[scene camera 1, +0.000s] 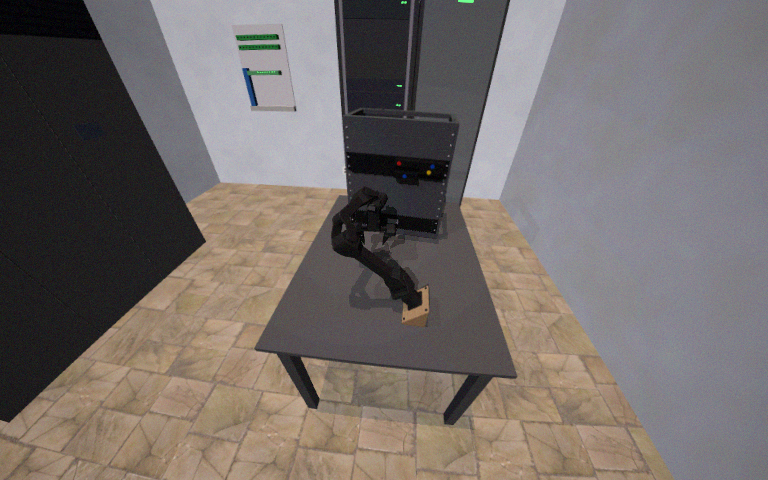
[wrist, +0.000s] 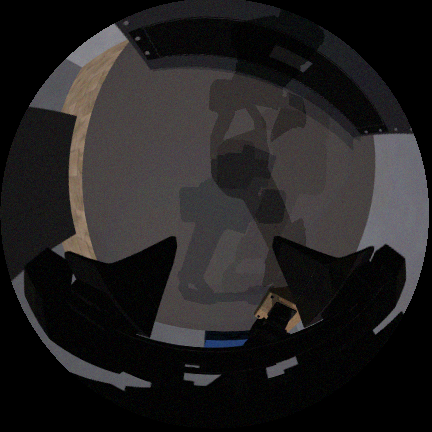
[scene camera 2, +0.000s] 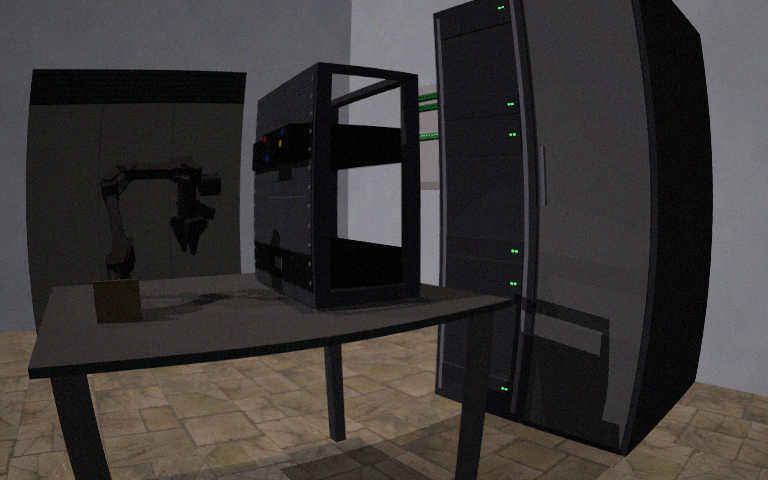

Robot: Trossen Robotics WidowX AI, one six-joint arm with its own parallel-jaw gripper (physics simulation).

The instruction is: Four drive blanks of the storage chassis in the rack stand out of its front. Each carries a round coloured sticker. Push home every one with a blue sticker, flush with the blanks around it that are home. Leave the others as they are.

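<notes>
The black storage chassis (scene camera 1: 365, 163) (scene camera 2: 299, 153) sits in the upper half of the rack (scene camera 1: 396, 135) (scene camera 2: 322, 192). Its blanks carry a red sticker (scene camera 1: 398, 163) (scene camera 2: 264, 139), an upper blue sticker (scene camera 1: 432, 166) (scene camera 2: 282, 131), a yellow sticker (scene camera 1: 428, 172) (scene camera 2: 279, 143) just below that one, and a lower blue sticker (scene camera 1: 404, 176) (scene camera 2: 266, 158) below the red one. How far each blank stands out is too dark and small to tell. My gripper (scene camera 1: 374, 240) (scene camera 2: 188, 251) (wrist: 226, 242) is open and empty, pointing down above the table, in front of the rack and below the chassis level.
The rack stands at the back of the dark table (scene camera 1: 317, 316) (scene camera 2: 186, 345) (wrist: 135, 150). The arm's tan base block (scene camera 1: 416, 318) (scene camera 2: 117, 301) (wrist: 265, 306) is near the front. A black unit (scene camera 1: 390, 221) fills the rack's bottom. A tall cabinet (scene camera 1: 458, 73) (scene camera 2: 589, 169) stands behind the rack.
</notes>
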